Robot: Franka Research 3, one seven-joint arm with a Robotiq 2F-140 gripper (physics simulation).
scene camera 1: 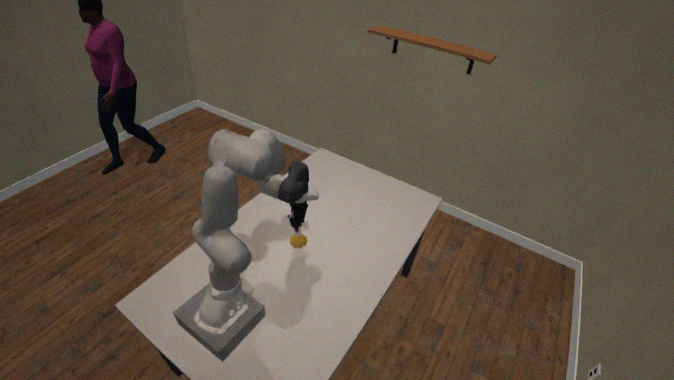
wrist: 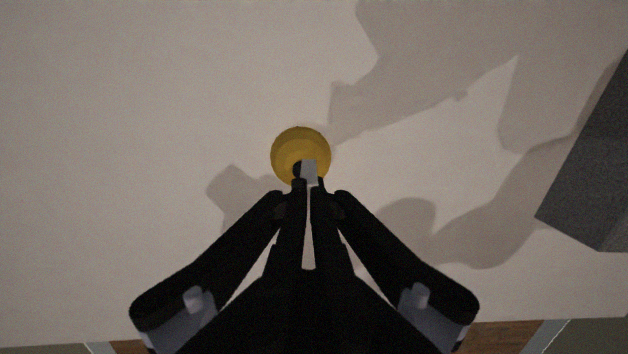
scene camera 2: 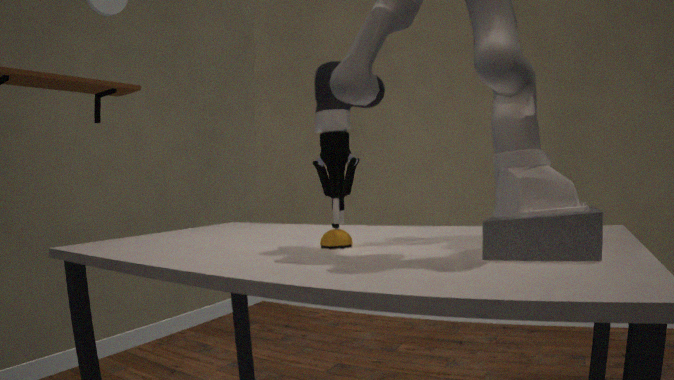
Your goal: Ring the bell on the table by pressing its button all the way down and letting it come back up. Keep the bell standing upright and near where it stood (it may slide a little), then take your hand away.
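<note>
The bell, a yellow dome (scene camera 1: 298, 242) (scene camera 2: 336, 239) (wrist: 299, 142) with a dark base, stands upright on the white table (scene camera 1: 360, 220) (scene camera 2: 200, 250). Its small black button (scene camera 2: 335, 226) (wrist: 296, 169) is at the top of the dome. In the second scene view it sits close against the dome, with hardly any stem showing. My gripper (scene camera 1: 298, 232) (scene camera 2: 337, 222) (wrist: 308, 170) is shut and empty, pointing down. Its fingertips appear to touch the top of the button, a little off its centre. In the wrist view they hide part of the button and dome.
The arm's grey base block (scene camera 1: 220, 327) (scene camera 2: 542, 237) (wrist: 582, 185) stands on the table. A wooden wall shelf (scene camera 1: 430, 44) (scene camera 2: 60, 81) is beyond the table. A person in a pink top (scene camera 1: 107, 52) is on the floor at the back left of the first scene view.
</note>
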